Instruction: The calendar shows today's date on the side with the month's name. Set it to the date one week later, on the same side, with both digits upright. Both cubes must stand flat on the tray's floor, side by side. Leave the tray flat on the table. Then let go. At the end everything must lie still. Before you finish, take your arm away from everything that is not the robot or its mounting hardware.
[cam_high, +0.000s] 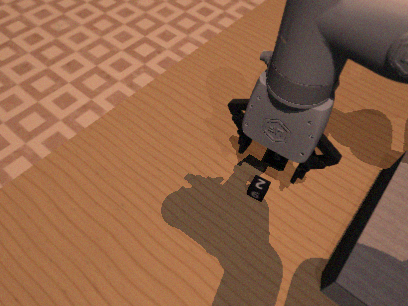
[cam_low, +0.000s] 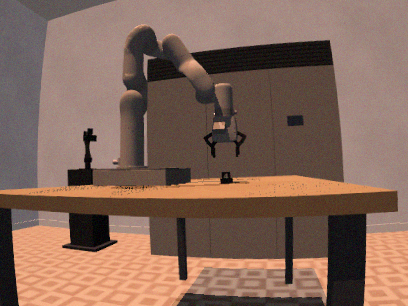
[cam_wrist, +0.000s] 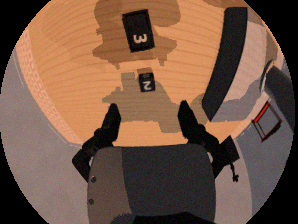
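Now: the black digit cube 90 mm below my hand. The rest, counted from my hand: black cube (90 mm to the right, 80 mm below, 10 mm ahead).
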